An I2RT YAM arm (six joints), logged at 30 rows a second.
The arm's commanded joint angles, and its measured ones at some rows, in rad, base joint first. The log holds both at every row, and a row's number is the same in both.
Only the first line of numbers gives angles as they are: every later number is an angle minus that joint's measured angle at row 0.
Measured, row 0: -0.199, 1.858, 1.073, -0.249, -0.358, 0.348
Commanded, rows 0 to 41: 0.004, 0.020, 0.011, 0.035, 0.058, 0.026; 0.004, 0.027, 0.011, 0.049, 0.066, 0.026; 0.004, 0.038, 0.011, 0.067, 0.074, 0.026; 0.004, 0.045, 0.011, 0.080, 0.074, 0.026; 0.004, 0.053, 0.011, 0.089, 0.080, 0.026; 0.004, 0.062, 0.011, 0.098, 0.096, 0.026; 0.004, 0.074, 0.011, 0.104, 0.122, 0.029; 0.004, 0.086, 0.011, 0.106, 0.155, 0.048; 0.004, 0.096, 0.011, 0.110, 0.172, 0.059; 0.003, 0.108, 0.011, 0.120, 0.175, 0.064; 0.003, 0.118, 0.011, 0.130, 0.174, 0.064; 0.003, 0.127, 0.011, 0.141, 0.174, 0.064; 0.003, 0.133, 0.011, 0.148, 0.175, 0.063; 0.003, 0.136, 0.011, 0.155, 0.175, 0.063; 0.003, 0.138, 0.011, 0.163, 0.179, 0.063; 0.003, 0.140, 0.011, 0.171, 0.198, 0.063; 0.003, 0.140, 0.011, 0.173, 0.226, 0.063; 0.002, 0.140, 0.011, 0.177, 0.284, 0.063; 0.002, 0.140, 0.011, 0.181, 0.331, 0.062; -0.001, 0.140, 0.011, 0.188, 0.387, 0.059; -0.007, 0.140, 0.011, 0.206, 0.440, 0.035; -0.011, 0.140, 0.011, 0.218, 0.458, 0.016; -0.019, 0.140, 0.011, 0.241, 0.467, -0.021; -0.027, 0.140, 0.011, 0.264, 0.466, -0.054; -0.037, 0.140, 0.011, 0.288, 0.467, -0.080; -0.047, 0.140, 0.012, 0.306, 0.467, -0.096; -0.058, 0.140, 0.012, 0.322, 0.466, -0.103; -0.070, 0.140, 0.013, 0.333, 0.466, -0.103; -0.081, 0.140, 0.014, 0.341, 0.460, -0.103; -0.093, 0.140, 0.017, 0.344, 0.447, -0.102; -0.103, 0.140, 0.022, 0.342, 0.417, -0.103; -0.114, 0.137, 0.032, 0.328, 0.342, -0.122; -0.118, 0.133, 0.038, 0.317, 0.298, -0.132; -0.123, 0.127, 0.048, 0.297, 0.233, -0.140; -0.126, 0.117, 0.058, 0.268, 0.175, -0.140; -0.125, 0.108, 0.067, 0.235, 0.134, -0.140; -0.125, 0.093, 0.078, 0.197, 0.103, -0.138; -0.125, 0.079, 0.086, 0.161, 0.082, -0.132; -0.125, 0.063, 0.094, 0.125, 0.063, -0.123; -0.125, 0.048, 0.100, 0.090, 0.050, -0.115; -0.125, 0.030, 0.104, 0.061, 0.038, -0.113; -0.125, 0.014, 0.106, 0.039, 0.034, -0.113
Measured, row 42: -0.128, 0.090, 0.072, 0.067, 0.135, -0.111
